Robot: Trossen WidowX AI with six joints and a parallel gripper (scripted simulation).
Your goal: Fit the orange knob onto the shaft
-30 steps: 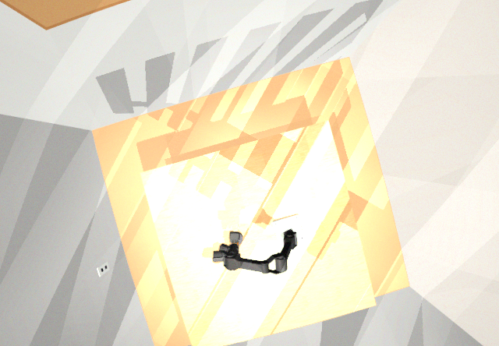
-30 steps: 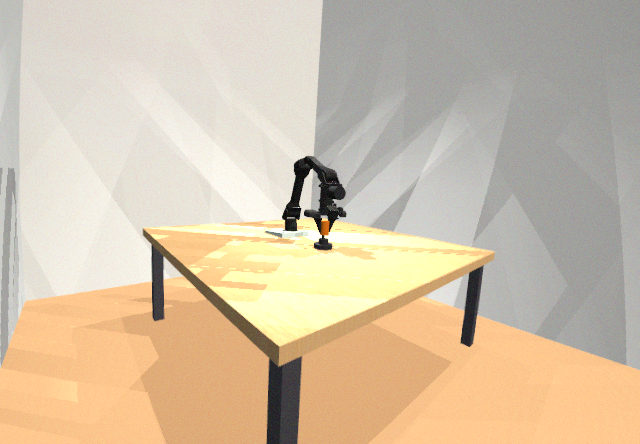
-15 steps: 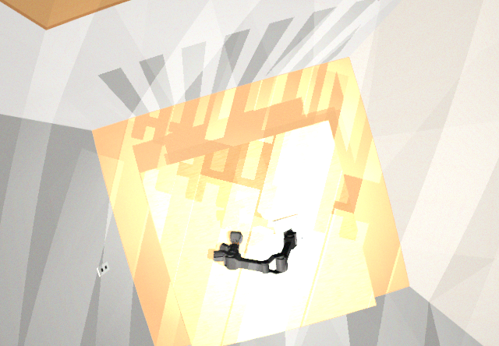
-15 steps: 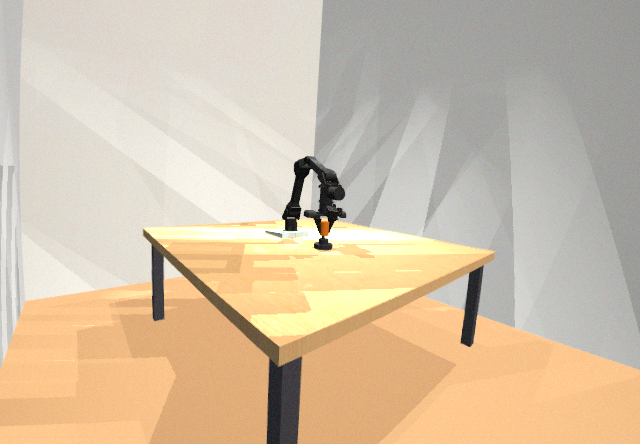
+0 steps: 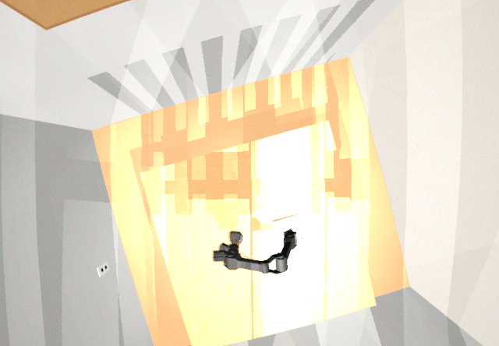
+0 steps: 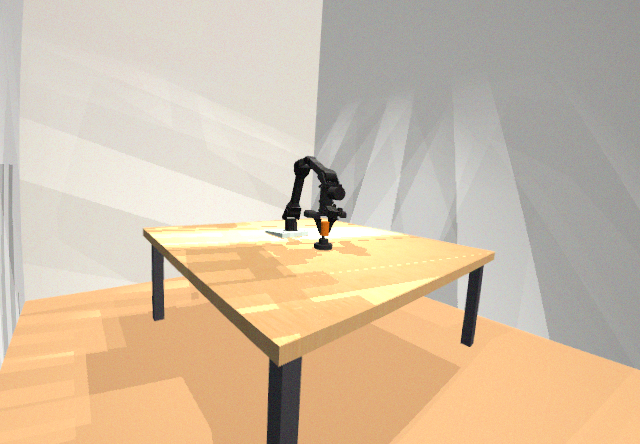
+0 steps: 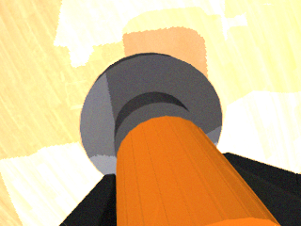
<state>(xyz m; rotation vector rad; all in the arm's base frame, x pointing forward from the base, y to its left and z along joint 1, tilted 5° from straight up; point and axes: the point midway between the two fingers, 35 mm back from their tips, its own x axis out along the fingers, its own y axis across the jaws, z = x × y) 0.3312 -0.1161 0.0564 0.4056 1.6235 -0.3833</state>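
Right now the orange knob is 2 cm above my gripper tip. The rest, counted from my gripper tip: pedestal: 4 cm below.
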